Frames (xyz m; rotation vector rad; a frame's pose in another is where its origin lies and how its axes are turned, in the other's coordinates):
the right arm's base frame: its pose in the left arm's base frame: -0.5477 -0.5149 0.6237 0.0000 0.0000 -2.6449
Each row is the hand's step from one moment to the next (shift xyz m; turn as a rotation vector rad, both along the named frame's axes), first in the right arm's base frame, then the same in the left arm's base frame.
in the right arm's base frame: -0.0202 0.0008 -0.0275 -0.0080 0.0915 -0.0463
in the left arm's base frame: 0.0181 0.0089 -0.0275 0.0506 -0.0766 -0.0463
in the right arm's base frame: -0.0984 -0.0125 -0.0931 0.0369 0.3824 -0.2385
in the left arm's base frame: 0.0806 0.0579 -0.0931 0.1498 -0.3538 -0.2385
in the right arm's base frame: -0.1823 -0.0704 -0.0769 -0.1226 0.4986 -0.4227
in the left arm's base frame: 0.1267 0.1488 -0.0769 0.3454 -0.3799 -0.4227
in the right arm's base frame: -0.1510 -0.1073 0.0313 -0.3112 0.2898 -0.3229
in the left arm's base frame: 0.0816 0.1663 0.0313 0.4117 -0.1065 -0.3229
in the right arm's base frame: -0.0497 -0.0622 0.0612 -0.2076 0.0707 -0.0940
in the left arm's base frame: 0.0141 0.0784 0.0612 0.2162 0.0368 -0.0940
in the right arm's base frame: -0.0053 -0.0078 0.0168 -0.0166 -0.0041 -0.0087
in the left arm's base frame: 0.0009 0.0094 0.0168 0.0126 0.0115 -0.0087
